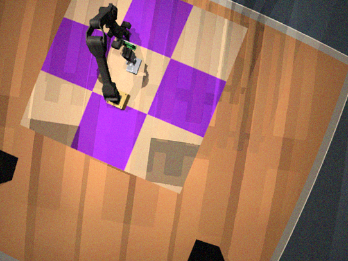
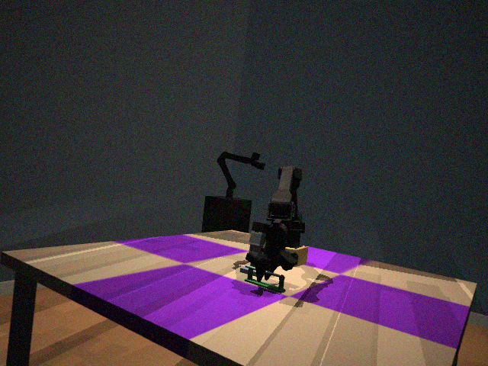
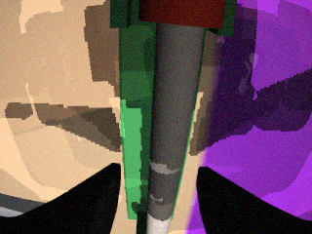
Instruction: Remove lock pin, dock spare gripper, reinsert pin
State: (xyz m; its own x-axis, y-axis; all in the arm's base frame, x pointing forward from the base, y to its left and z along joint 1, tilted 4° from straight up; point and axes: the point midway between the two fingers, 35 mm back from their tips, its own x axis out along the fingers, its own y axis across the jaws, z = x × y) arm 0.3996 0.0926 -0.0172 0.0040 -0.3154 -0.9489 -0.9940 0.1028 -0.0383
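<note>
My gripper tip is now 1 cm to the right of the green rack and 1 cm below it. Round my gripper tip: spare gripper 12 cm behind, 9 cm to the right, 11 cm above; mount 12 cm behind, 9 cm to the right, 4 cm above.
</note>
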